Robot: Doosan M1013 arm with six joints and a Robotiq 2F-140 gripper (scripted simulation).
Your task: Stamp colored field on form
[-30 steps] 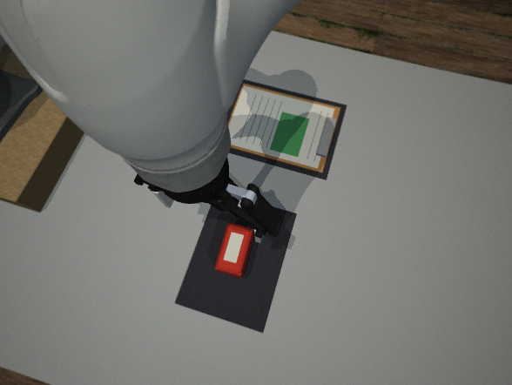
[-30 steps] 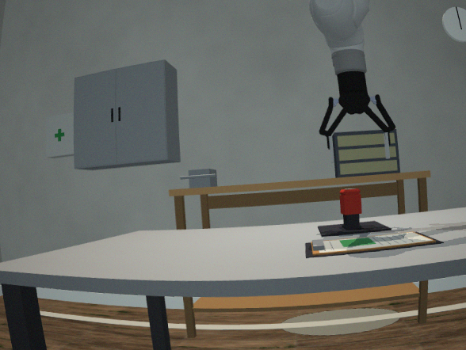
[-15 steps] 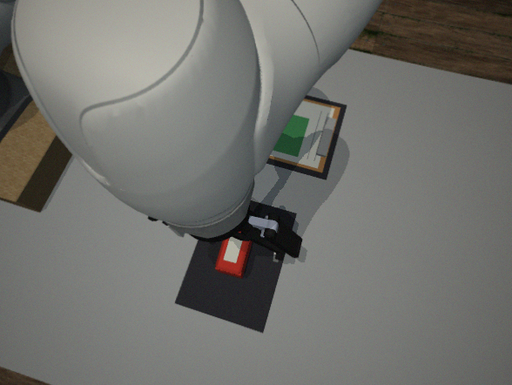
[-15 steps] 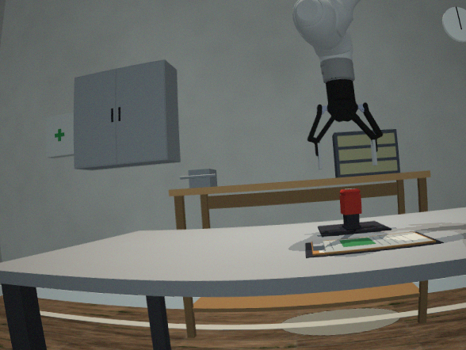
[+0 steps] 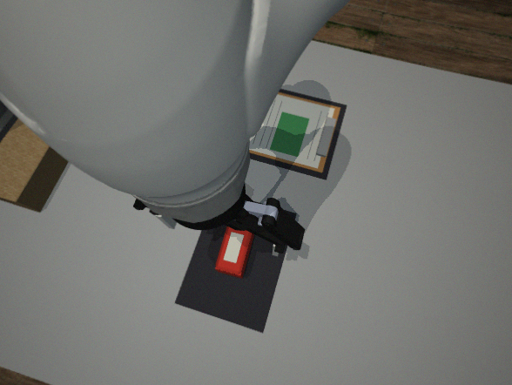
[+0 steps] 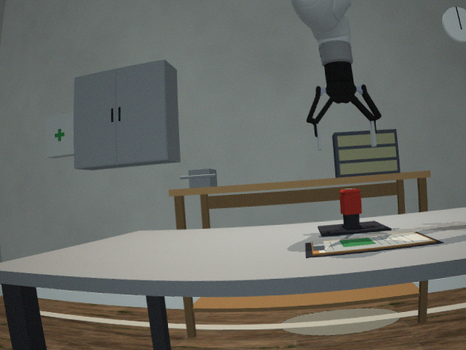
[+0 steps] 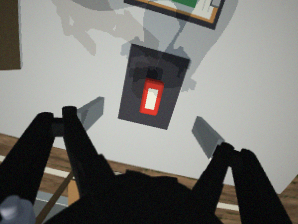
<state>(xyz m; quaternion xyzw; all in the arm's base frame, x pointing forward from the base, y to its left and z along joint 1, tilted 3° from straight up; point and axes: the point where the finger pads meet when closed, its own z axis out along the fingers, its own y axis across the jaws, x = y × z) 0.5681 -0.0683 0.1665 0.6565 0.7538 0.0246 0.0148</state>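
My hand is 16 cm above the stamp. Round my hand: clipboard 29 cm to the left, 21 cm below, 1 cm behind; dark mat 21 cm below.
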